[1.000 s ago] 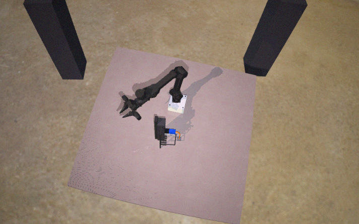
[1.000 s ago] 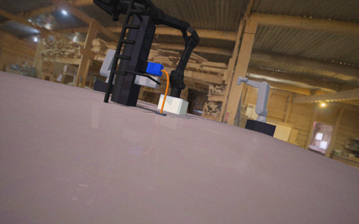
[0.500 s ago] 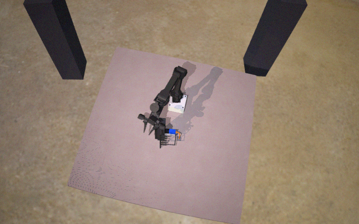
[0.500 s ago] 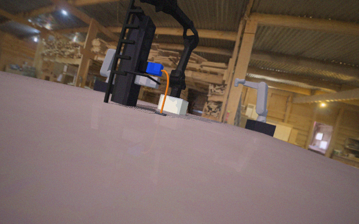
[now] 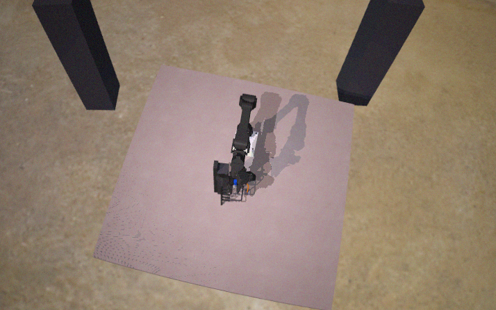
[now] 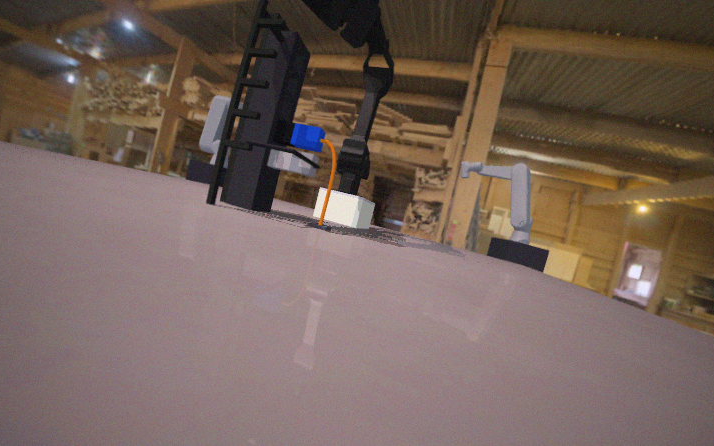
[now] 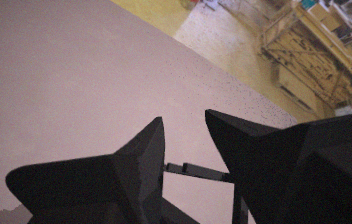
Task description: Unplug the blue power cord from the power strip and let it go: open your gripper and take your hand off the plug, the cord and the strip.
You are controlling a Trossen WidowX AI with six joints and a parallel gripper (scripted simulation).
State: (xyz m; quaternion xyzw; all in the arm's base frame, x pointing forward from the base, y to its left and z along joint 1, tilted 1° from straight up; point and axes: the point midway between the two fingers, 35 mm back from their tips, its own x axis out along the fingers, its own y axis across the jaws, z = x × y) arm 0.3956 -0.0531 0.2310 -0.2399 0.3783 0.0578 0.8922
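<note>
Right now the blue plug is 12 cm behind my gripper tip, 1 cm to the left of it and 14 cm below it. The rest, counted from my gripper tip: black ladder-like rack 4 cm behind, 6 cm to the right, 14 cm below.
</note>
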